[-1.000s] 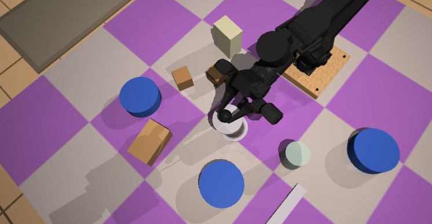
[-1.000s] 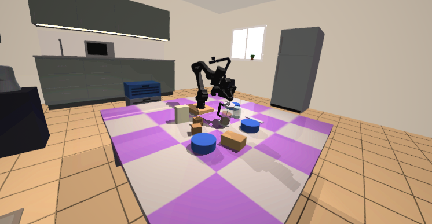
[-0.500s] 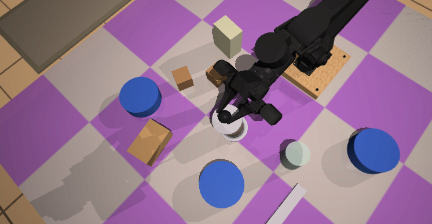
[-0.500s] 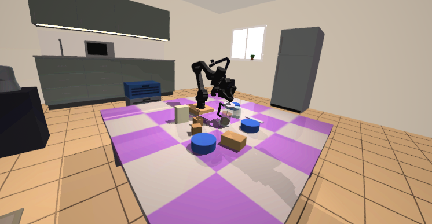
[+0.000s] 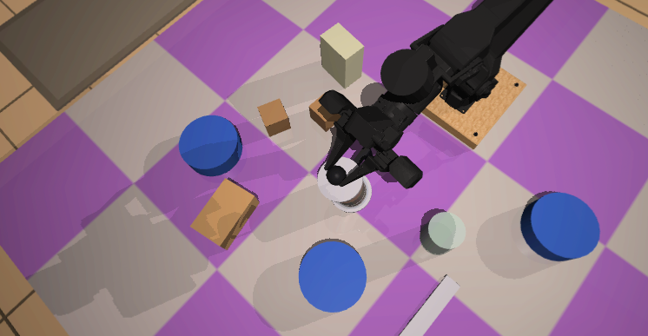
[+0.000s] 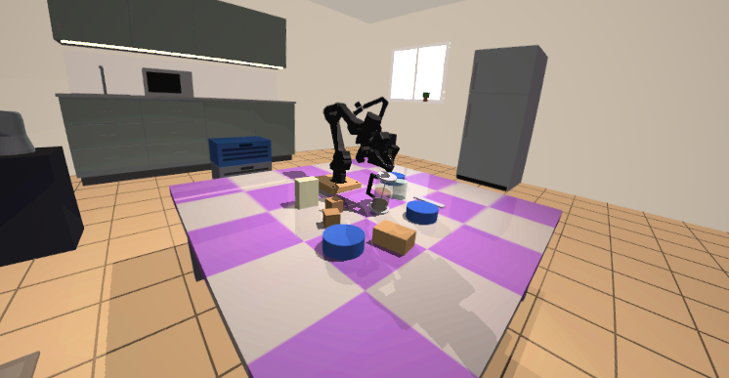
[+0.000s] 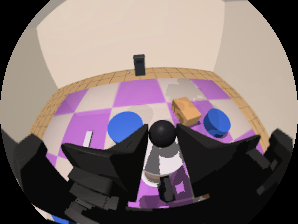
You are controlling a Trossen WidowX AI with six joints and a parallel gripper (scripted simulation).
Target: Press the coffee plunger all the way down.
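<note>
My gripper tip is 90 mm above the coffee press and 40 mm past it. Also, from my gripper tip: pale cup: 180 mm to the left, 140 mm below, 90 mm behind; then tan box: 160 mm below, 160 mm ahead, 140 mm to the right; then white strip: 250 mm to the left, 180 mm below, 30 mm ahead.
</note>
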